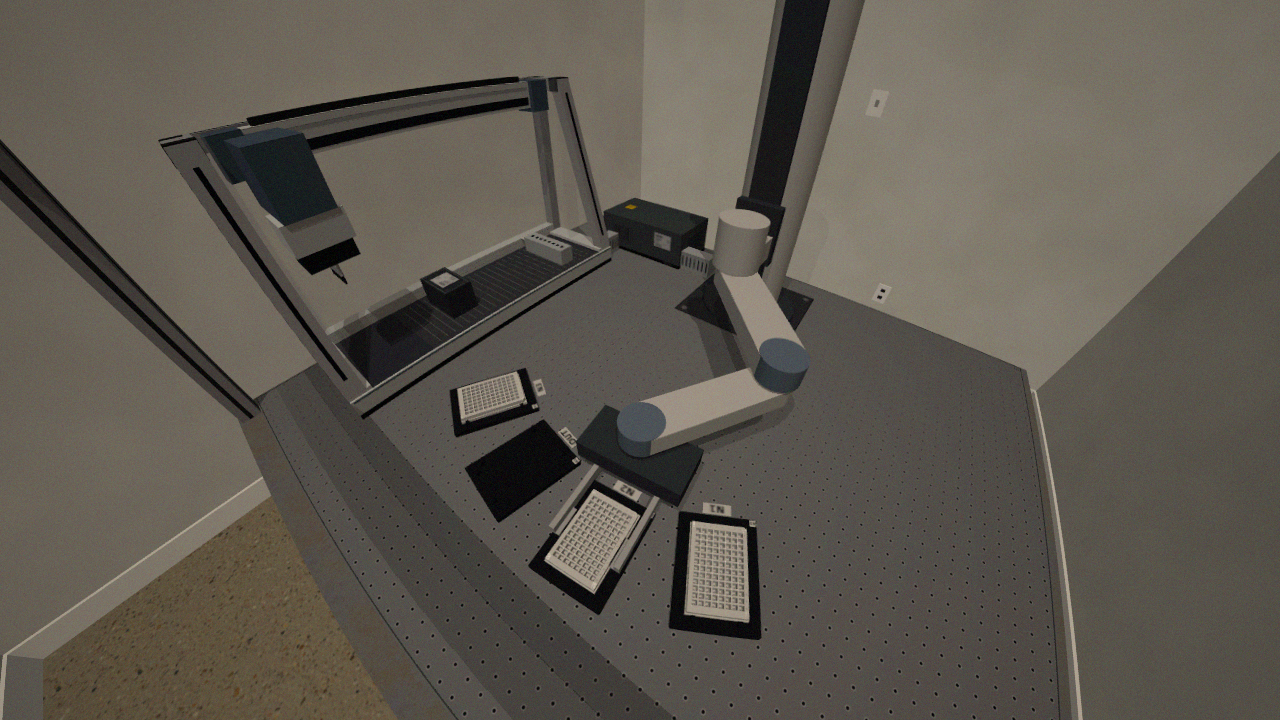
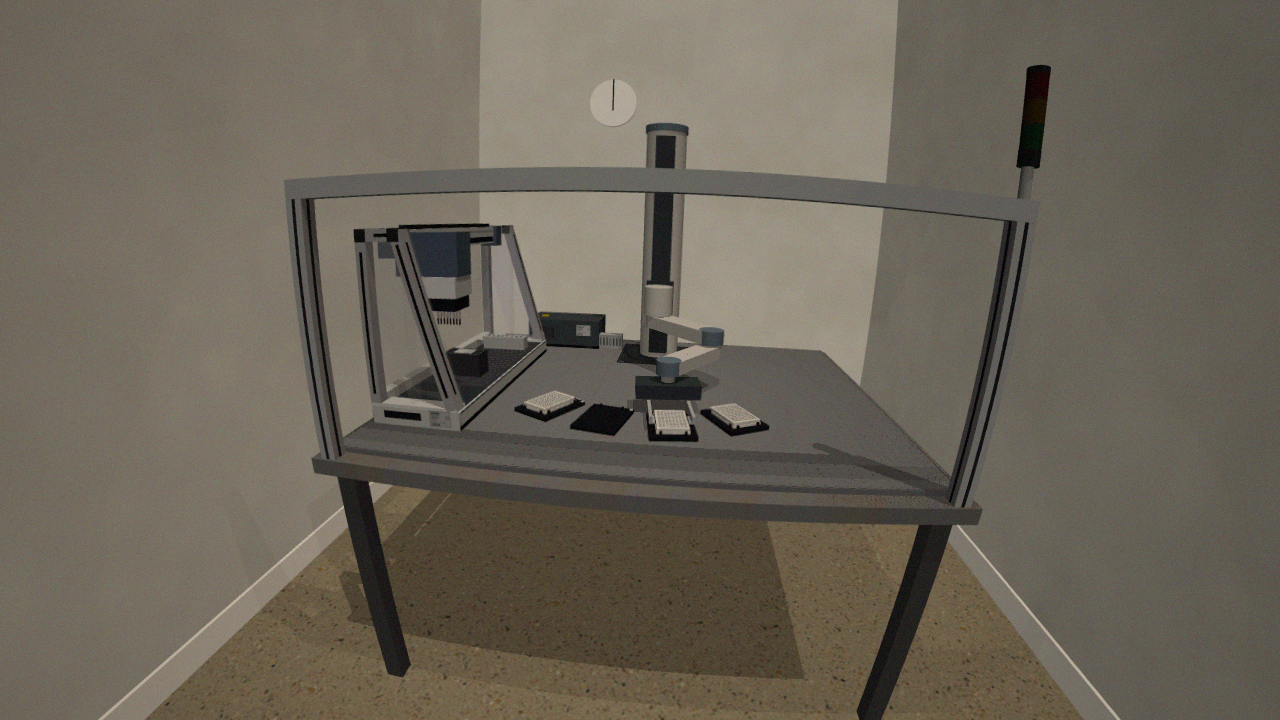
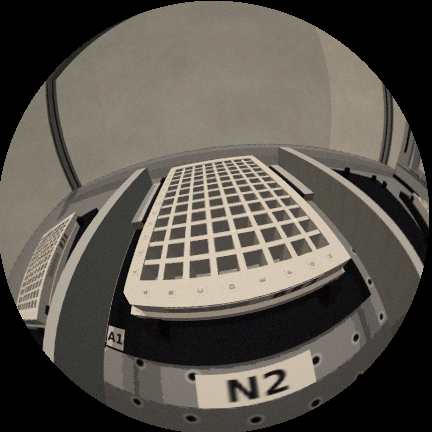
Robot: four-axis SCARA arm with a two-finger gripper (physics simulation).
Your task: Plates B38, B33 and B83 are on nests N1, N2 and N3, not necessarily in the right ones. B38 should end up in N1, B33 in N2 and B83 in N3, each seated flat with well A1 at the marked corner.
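Places are measured from the arm's base along level axes (x ahead, y left, z up), in centimetres.
Where they show: gripper, between the fingertips: [image 1: 583,549] [image 2: 672,420] [image 3: 214,164]; arm's base, origin of its link: [image 2: 658,357].
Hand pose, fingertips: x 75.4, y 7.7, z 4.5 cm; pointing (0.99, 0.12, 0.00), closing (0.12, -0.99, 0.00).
Things, the pixels of their top centre, and the offset from my fingertips. "pt": a spot on its surface instead.
- plate B83, centre of its top: [image 3: 220,187] [image 1: 593,535] [image 2: 671,419] dz -0.6, dx -2.5, dy -0.3 cm
- nest N2, centre of its top: [image 3: 221,193] [image 1: 593,536] [image 2: 671,420] dz -1.0, dx -2.5, dy -0.3 cm
- A1 mark, centre of its top: [image 3: 114,337] dz -2.0, dx -10.7, dy +4.2 cm
- second white plate, centre of its top: [image 3: 37,260] [image 1: 718,567] [image 2: 734,412] dz -0.6, dx -9.4, dy +16.7 cm
- N1, a spot on its surface: [image 1: 678,617] pt dz -2.0, dx -1.1, dy +15.5 cm
- third plate, centre of its top: [image 1: 490,393] [image 2: 550,399] dz -0.6, dx -10.6, dy -34.6 cm
- far-left nest, centre of its top: [image 1: 490,395] [image 2: 550,400] dz -1.0, dx -10.6, dy -34.6 cm
- black OUT nest, centre of its top: [image 3: 393,199] [image 1: 520,461] [image 2: 603,413] dz -1.0, dx -4.4, dy -18.3 cm
- gantry machine, a spot on its surface: [image 1: 295,183] pt dz +39.6, dx -1.7, dy -54.2 cm
- dark box, a spot on its surface: [image 1: 656,231] pt dz +6.9, dx -78.9, dy -41.5 cm
My gripper [image 1: 586,544] [image 2: 671,419] [image 3: 214,164] is shut on plate B83 [image 1: 592,540] [image 2: 671,421] [image 3: 230,220], its finger pads along the long sides. The plate looks level and low at nest N2 [image 1: 606,593] [image 2: 671,437] [image 3: 225,340]; whether it touches the nest I cannot tell. Its row A is on the side of the A1 mark [image 3: 115,338]; its front label is unreadable. A second white plate [image 1: 717,570] [image 2: 736,415] [image 3: 47,270] lies on N1 [image 1: 678,617]. A third plate [image 1: 491,396] [image 2: 549,402] lies on the far-left nest [image 1: 494,420]. Their labels are unreadable.
The black OUT nest [image 1: 522,469] [image 2: 602,419] lies between N2 and the far-left nest and holds no plate. A gantry machine [image 1: 295,183] [image 2: 438,255] stands at the left. A dark box [image 1: 656,231] [image 2: 572,328] stands behind, near the arm's column [image 1: 810,134] [image 2: 665,223].
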